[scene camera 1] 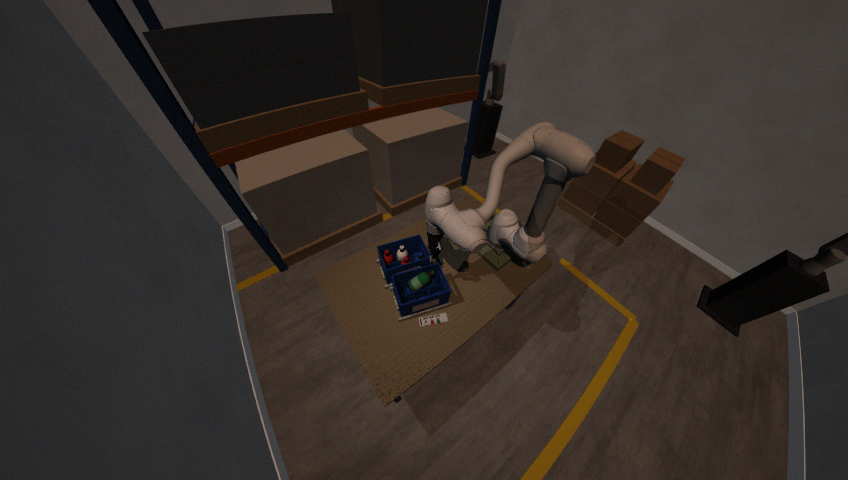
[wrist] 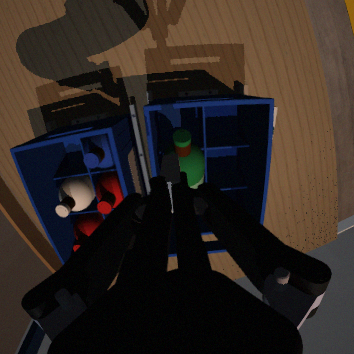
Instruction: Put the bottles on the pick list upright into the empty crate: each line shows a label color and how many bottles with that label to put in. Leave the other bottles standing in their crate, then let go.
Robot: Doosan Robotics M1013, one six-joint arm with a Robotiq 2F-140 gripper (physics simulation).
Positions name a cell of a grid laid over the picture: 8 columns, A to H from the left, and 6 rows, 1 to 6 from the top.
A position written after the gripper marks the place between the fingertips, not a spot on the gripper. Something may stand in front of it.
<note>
In view: the gripper (wrist: D3) and a green bottle (wrist: E3).
</note>
